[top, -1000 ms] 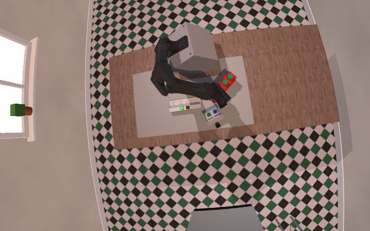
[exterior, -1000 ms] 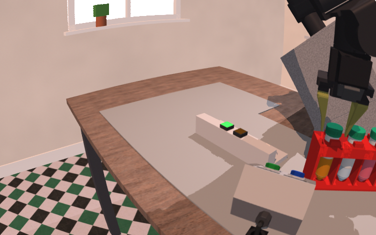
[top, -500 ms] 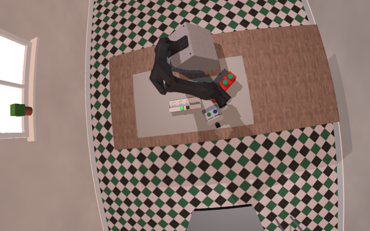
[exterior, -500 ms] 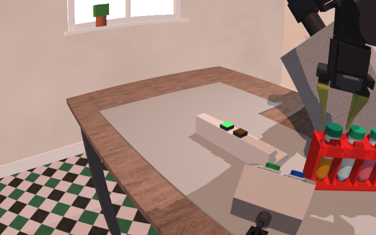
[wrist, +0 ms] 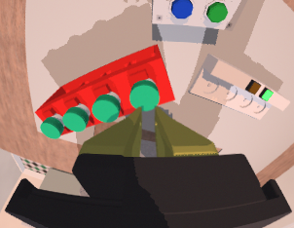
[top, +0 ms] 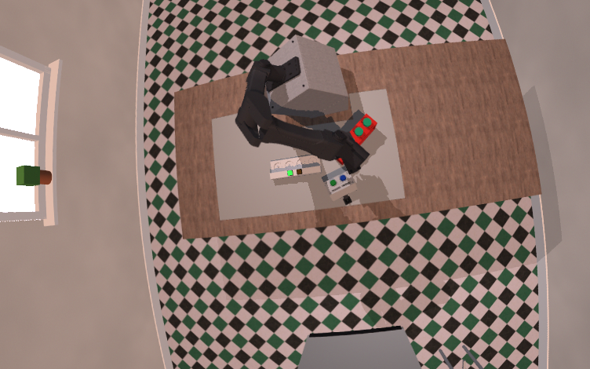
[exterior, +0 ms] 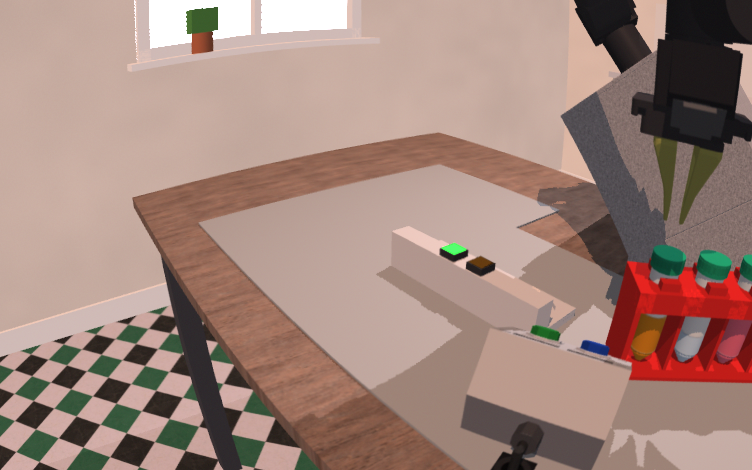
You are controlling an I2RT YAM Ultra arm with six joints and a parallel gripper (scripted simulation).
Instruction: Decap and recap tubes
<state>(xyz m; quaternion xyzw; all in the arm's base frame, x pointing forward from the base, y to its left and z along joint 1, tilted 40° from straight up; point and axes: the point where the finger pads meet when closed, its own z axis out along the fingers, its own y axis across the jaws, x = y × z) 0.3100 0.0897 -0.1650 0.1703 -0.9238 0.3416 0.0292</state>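
My gripper is now 11 cm short of the green key, 9 cm above it and 5 cm to the left of it. The rest, counted from my hand: key box 12 cm ahead, 11 cm below, 3 cm to the right; then blue key 10 cm ahead, 9 cm below, 1 cm to the right.
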